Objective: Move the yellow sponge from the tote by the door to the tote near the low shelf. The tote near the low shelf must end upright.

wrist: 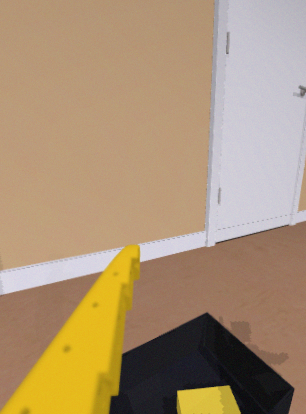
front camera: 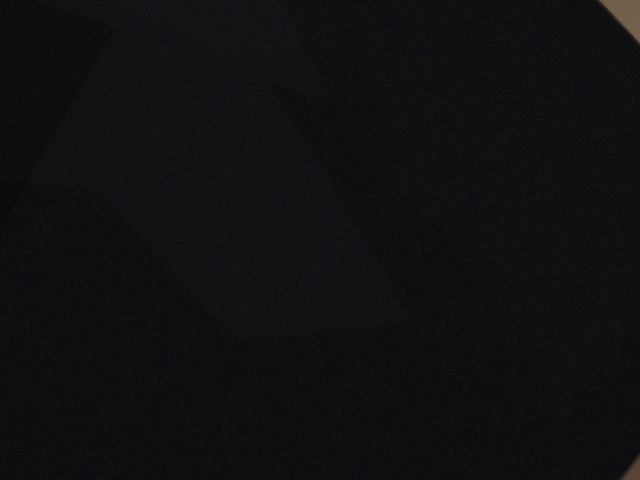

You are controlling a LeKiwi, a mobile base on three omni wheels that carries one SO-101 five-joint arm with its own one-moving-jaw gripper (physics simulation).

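Places are measured from the arm's base along level axes (x ahead, y left, z up), in centimetres.
Pixels of known places: hand, its tool point: (wrist: pixel 139 257).
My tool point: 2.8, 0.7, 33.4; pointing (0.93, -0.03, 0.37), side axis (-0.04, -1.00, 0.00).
Ahead of a thing's pixels: the offset from my tool point to its top centre, as dx, dy, dz. Level surfaces: height alone.
The yellow sponge {+17.3, -10.7, -37.6} (wrist: pixel 207 400) lies inside the black tote by the door, at the bottom edge of the wrist view, where part of it is cut off. The black tote {+18.0, -6.2, -32.4} (wrist: pixel 250 357) stands on the floor at the lower right of the wrist view, its near side out of the picture. My gripper (wrist: pixel 132 252) is fully open: one notched yellow jaw shows, its tip above and left of the sponge and apart from it. A very dark surface fills nearly all of the front camera view; what it belongs to cannot be told there. The tote near the low shelf does not show.
In the wrist view, a tan wall (wrist: pixel 105 135) with a white baseboard (wrist: pixel 172 249) stands behind the tote, and a white door (wrist: pixel 260 120) is at the upper right. Brown floor {dz -42.4} (wrist: pixel 175 295) lies between the baseboard and the tote.
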